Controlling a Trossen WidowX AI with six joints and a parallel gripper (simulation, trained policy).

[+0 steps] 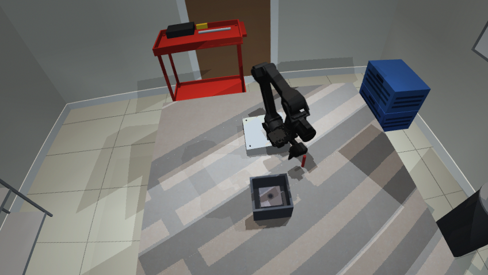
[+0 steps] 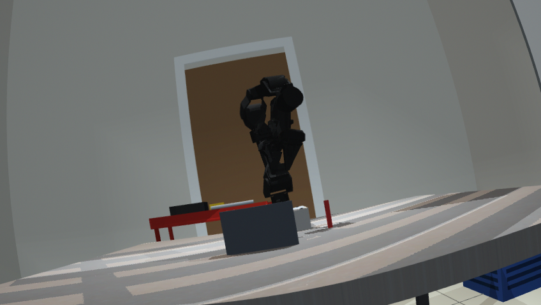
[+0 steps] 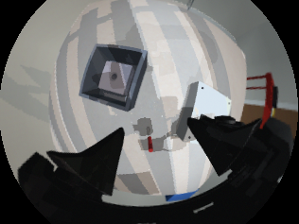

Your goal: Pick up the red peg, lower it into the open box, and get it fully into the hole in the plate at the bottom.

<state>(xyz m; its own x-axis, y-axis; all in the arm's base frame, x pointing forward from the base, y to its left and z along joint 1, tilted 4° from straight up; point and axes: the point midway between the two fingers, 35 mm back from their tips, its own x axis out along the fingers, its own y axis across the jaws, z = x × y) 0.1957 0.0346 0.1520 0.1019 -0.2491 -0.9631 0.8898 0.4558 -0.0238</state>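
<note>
The red peg is 14 cm below my gripper tip, 11 cm to the left of it and 4 cm behind it. The rest, counted from my gripper tip: plate 14 cm ahead, 13 cm below, 6 cm to the right; dark box 15 cm below, 14 cm ahead, 6 cm to the right.
</note>
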